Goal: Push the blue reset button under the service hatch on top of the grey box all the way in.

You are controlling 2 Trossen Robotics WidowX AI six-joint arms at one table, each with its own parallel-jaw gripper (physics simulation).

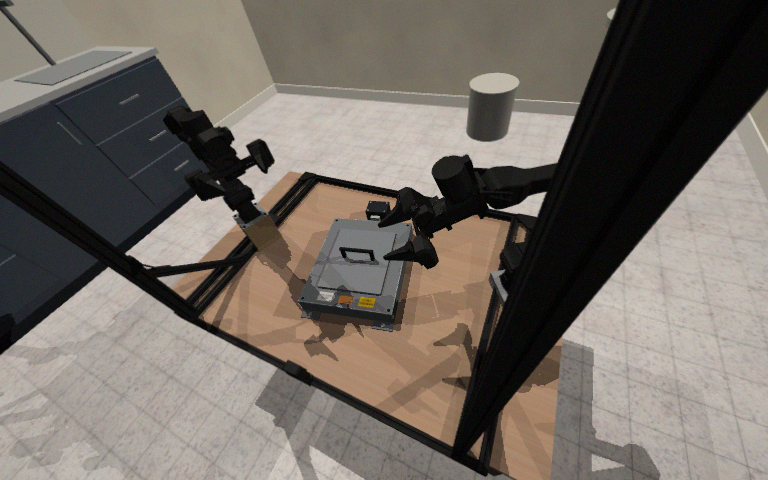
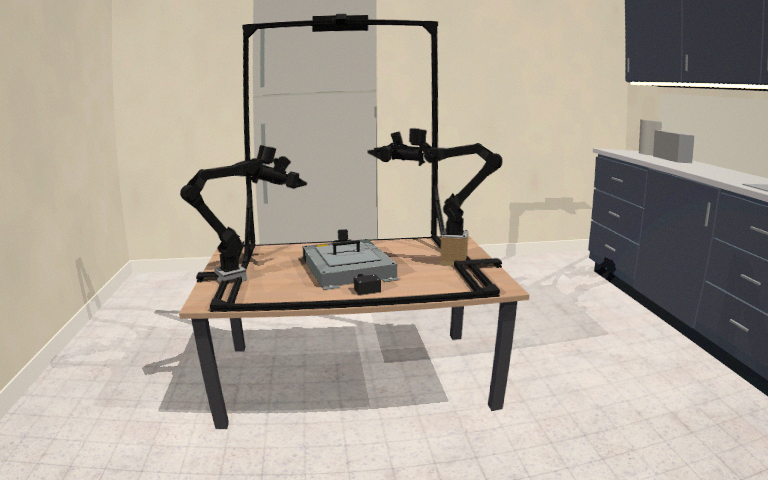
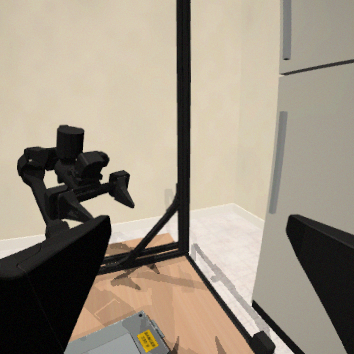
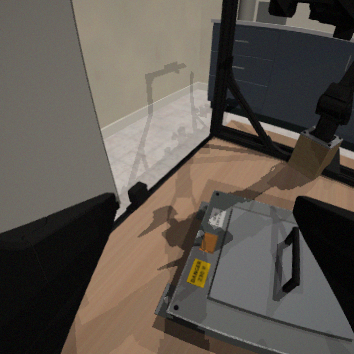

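The grey box (image 1: 351,312) (image 2: 334,275) (image 3: 120,327) (image 4: 225,317) lies on the table. Its service hatch (image 1: 339,277) (image 4: 245,270) lies flat, closed over the top, with a black handle (image 1: 357,249) (image 2: 346,242) (image 4: 296,260) standing up. The blue reset button does not show; the hatch covers what is under it. My right gripper (image 1: 382,241) (image 2: 304,182) (image 3: 115,213) (image 4: 206,203) is open and empty, in the air above and to one side of the box. My left gripper (image 1: 240,182) (image 2: 370,151) (image 3: 199,223) is open and empty, high up on the other side.
A small black block (image 1: 377,208) (image 2: 367,284) stands on the table close to the box. Black frame rails run around the table top, with uprights and an overhead bar (image 2: 390,22). The left arm stands on a wooden block (image 1: 263,229) (image 2: 454,250) (image 4: 312,157).
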